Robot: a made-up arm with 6 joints. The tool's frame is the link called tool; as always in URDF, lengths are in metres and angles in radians.
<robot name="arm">
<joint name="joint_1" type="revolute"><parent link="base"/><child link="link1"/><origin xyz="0.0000 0.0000 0.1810"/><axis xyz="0 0 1"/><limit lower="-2.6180" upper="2.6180"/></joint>
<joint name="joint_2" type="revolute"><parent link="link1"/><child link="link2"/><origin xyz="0.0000 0.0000 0.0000"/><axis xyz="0.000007 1 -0.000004"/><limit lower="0.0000" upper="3.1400"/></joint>
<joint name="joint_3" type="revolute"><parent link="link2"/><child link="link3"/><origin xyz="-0.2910 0.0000 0.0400"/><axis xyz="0.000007 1 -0.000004"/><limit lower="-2.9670" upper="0.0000"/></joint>
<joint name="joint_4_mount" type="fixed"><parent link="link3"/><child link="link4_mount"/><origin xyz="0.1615 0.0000 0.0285"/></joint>
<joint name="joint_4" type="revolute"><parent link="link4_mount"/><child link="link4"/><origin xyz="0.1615 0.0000 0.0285"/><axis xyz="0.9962 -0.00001 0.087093"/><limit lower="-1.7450" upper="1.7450"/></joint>
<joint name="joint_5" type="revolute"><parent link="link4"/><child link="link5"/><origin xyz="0.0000 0.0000 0.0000"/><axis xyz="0.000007 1 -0.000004"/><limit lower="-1.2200" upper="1.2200"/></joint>
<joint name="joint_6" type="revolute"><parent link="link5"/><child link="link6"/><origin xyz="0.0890 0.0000 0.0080"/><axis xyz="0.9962 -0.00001 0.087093"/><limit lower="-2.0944" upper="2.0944"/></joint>
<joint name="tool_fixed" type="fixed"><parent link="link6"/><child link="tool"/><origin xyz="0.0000 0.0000 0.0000" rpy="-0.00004 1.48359 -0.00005"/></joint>
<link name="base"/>
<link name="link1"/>
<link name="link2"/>
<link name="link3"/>
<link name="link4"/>
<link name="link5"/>
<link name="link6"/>
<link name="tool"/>
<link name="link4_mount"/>
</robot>
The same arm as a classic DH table. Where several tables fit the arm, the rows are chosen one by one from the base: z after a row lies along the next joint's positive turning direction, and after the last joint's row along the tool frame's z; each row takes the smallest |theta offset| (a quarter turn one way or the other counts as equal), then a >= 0, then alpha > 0; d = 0 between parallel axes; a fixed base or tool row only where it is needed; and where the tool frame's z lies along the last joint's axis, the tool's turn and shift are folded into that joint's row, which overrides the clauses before.
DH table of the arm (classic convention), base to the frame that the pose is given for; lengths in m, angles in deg. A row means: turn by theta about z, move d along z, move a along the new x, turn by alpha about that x. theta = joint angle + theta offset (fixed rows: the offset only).
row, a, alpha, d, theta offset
joint_1, 0, -90, 0.181, 0
joint_2, -0.2937, 0, 0, 7.83
joint_3, -0.0287, 90, 0, 77.18
joint_4, 0, -90, 0.3267, 0
joint_5, -0.0002, 90, 0, 0
joint_6, 0, 0, 0.0894, 0
Joint limits (deg, base to tool): -150..150 0..179.91 -170..0 -99.98..99.98 -69.9..69.9 -120..120

